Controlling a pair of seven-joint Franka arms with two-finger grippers.
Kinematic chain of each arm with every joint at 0, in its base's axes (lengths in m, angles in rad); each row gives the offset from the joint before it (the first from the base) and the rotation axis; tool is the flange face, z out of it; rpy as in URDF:
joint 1: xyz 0 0 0.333 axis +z
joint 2: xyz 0 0 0 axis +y
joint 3: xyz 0 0 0.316 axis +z
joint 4: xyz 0.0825 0 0 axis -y
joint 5: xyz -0.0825 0 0.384 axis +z
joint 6: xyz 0 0 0 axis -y
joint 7: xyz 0.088 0 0 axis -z
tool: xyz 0 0 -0.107 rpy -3.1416 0 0
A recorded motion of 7 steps. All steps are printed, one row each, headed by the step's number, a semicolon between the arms.
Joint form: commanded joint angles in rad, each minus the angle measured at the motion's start. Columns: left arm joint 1, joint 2, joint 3, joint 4, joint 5, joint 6, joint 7; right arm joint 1, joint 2, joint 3, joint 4, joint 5, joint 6, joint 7.
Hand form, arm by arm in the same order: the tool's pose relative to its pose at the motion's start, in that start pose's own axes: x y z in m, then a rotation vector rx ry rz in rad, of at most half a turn. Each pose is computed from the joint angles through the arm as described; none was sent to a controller.
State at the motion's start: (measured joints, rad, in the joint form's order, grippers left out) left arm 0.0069 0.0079 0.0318 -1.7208 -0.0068 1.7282 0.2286; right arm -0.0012 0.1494 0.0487 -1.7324 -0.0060 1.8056 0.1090
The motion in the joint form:
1: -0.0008 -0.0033 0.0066 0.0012 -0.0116 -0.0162 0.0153; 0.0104 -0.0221 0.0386 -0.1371 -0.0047 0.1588 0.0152
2: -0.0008 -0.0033 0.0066 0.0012 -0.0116 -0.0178 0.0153; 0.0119 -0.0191 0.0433 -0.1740 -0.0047 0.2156 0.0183
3: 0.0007 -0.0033 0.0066 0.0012 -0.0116 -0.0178 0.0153; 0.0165 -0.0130 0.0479 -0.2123 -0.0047 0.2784 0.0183
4: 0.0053 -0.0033 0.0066 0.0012 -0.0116 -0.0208 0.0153; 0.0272 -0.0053 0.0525 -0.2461 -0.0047 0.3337 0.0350
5: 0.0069 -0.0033 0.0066 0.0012 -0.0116 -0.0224 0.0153; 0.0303 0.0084 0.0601 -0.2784 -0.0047 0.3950 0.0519
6: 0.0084 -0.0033 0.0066 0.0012 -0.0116 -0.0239 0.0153; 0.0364 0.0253 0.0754 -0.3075 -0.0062 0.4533 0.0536
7: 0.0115 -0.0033 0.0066 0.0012 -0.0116 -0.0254 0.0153; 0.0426 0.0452 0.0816 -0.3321 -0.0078 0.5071 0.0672
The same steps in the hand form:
1: -0.0028 -0.0016 -0.0010 -0.0140 -0.0086 0.0078; -0.0095 -0.0276 0.0387 0.0022 0.0441 -0.0361
2: -0.0030 -0.0015 -0.0009 -0.0144 -0.0101 0.0078; -0.0099 -0.0312 0.0529 0.0054 0.0607 -0.0396
3: -0.0032 -0.0024 -0.0009 -0.0144 -0.0101 0.0063; -0.0106 -0.0366 0.0688 0.0092 0.0788 -0.0492
4: -0.0041 -0.0048 -0.0007 -0.0151 -0.0130 0.0018; -0.0123 -0.0455 0.0841 0.0132 0.0922 -0.0481
5: -0.0045 -0.0056 -0.0005 -0.0155 -0.0145 0.0002; -0.0129 -0.0516 0.1013 0.0192 0.1068 -0.0421
6: -0.0048 -0.0064 -0.0004 -0.0159 -0.0159 -0.0013; -0.0149 -0.0638 0.1189 0.0247 0.1185 -0.0626
7: -0.0054 -0.0081 -0.0003 -0.0163 -0.0174 -0.0044; -0.0160 -0.0708 0.1364 0.0299 0.1271 -0.0623

